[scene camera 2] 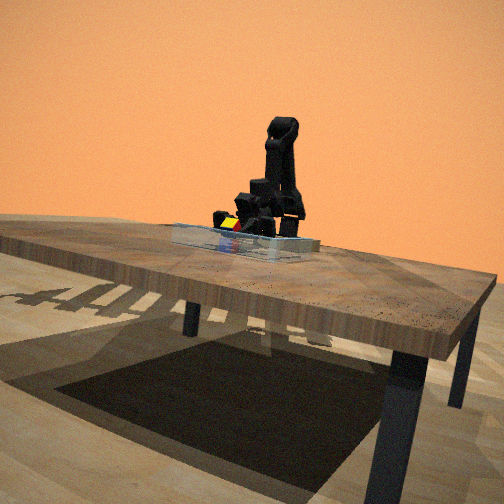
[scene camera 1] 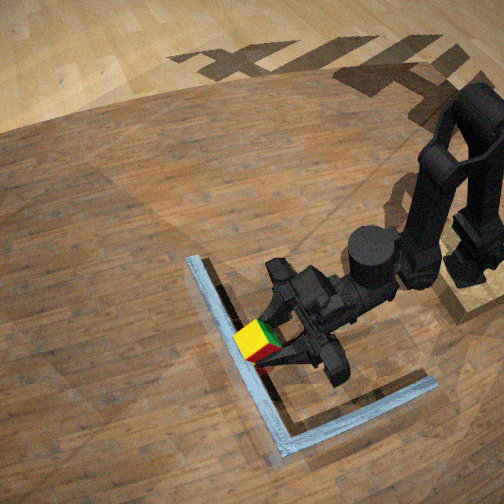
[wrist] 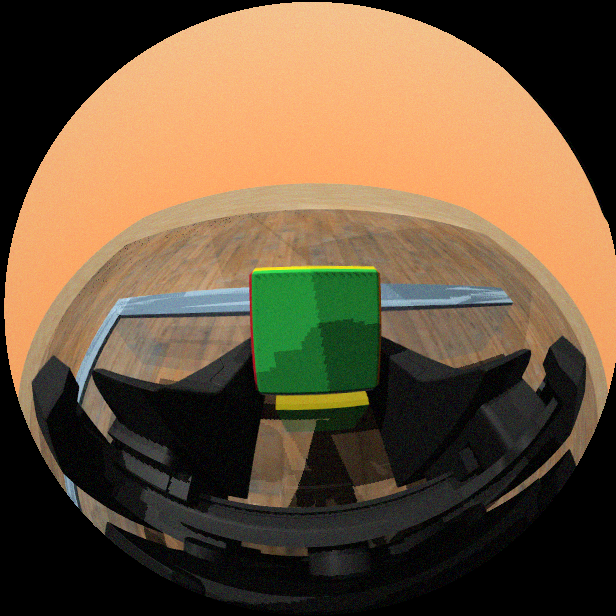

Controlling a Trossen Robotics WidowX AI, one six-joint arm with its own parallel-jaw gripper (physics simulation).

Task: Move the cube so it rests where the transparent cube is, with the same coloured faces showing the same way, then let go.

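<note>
The cube (scene camera 1: 258, 341) shows a yellow top, a green side and a red side. It sits between the two black fingers of my gripper (scene camera 1: 270, 340), which is shut on it, close to the left arm of the pale frame. In the wrist view the cube (wrist: 316, 335) shows its green face, held between the fingers (wrist: 316, 390), with a yellow strip and green patch just below it. From the far scene camera the cube (scene camera 2: 230, 223) shows as a small yellow and red spot. I cannot make out the transparent cube as a separate shape.
A pale blue L-shaped frame (scene camera 1: 262, 400) lies on the wooden table, one arm along the left, one along the front right. The arm's base (scene camera 1: 478, 255) stands at the right. The table's edges show in the far view (scene camera 2: 300, 300).
</note>
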